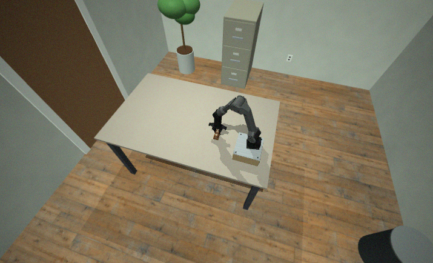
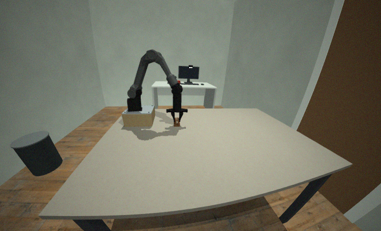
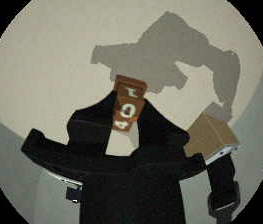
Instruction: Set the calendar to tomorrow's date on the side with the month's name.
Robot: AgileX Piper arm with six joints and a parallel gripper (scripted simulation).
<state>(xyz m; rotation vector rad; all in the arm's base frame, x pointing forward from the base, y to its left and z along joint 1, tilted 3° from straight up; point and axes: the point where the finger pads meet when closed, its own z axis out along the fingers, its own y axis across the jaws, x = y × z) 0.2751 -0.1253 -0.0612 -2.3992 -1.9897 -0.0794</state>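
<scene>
My gripper is now right at the wooden digit cube. Round my hand: brown tray (20 mm to the left, 30 mm below).
</scene>
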